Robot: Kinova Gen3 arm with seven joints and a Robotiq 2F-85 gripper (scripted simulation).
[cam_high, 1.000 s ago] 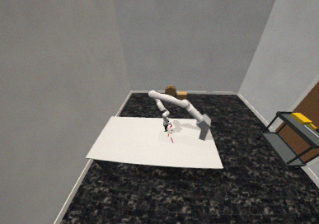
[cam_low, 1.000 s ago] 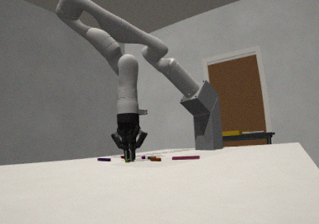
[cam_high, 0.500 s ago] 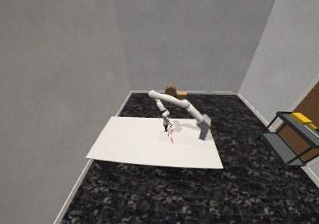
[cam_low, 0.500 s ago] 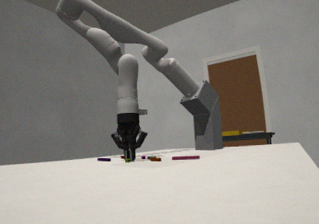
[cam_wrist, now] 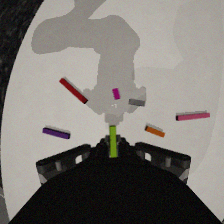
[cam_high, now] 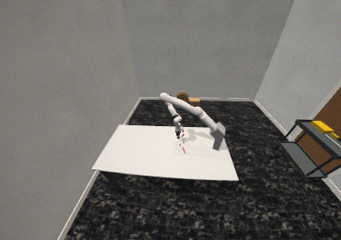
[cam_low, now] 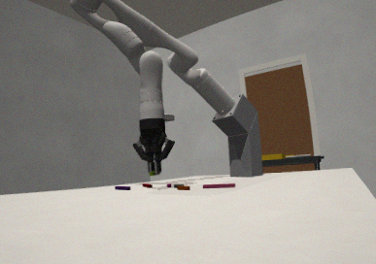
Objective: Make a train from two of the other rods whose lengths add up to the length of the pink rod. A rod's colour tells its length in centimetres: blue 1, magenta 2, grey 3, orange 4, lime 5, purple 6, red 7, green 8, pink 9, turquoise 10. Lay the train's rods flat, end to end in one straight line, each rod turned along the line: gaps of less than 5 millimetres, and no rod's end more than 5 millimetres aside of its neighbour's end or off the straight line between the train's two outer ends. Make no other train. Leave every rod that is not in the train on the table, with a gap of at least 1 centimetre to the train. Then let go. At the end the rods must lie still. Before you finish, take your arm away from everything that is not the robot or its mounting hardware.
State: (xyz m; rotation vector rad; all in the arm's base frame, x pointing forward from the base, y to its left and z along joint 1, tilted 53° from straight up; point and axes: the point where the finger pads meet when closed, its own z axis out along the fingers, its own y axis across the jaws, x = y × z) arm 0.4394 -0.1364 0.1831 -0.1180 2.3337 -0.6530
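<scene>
Now: the orange rod 80 mm to the left of my hand, 60 mm below it and 10 mm ahead of it. Round my hand: magenta rod: 80 mm behind, 60 mm below, 20 mm to the left; grey rod: 60 mm to the left, 60 mm below, 50 mm behind; lime rod: 10 mm below.
</scene>
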